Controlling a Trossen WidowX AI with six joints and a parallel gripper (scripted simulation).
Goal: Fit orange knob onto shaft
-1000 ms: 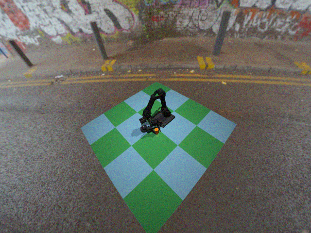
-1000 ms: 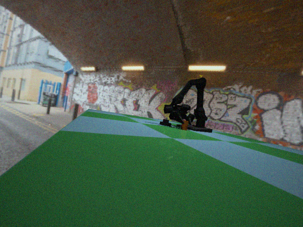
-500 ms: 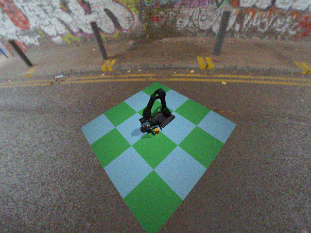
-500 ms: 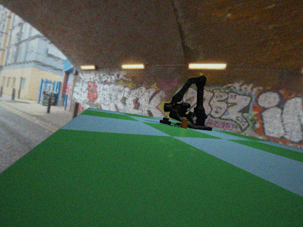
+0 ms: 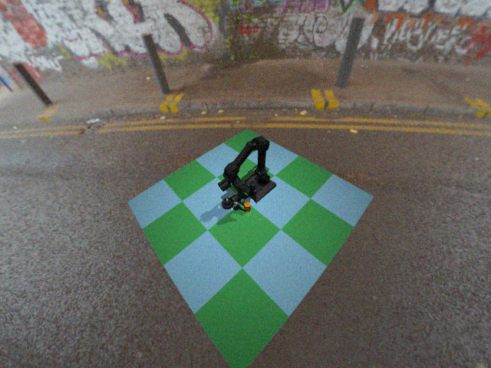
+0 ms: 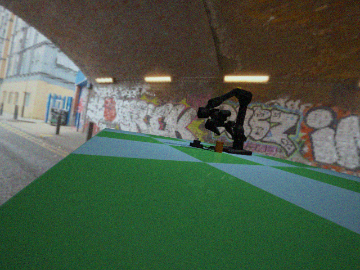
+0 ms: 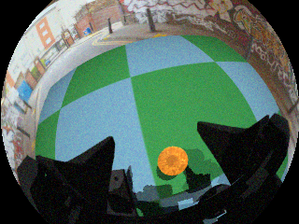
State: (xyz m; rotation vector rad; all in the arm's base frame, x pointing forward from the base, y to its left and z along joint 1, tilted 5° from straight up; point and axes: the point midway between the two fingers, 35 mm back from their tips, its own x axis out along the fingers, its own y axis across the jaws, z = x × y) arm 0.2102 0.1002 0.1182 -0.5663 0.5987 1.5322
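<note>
The orange knob lies 6 cm below my gripper tip, 3 cm to the right of it and 1 cm ahead of it. Round my gripper tip: dark round pedestal 15 cm to the right, 9 cm ahead, 7 cm below.
</note>
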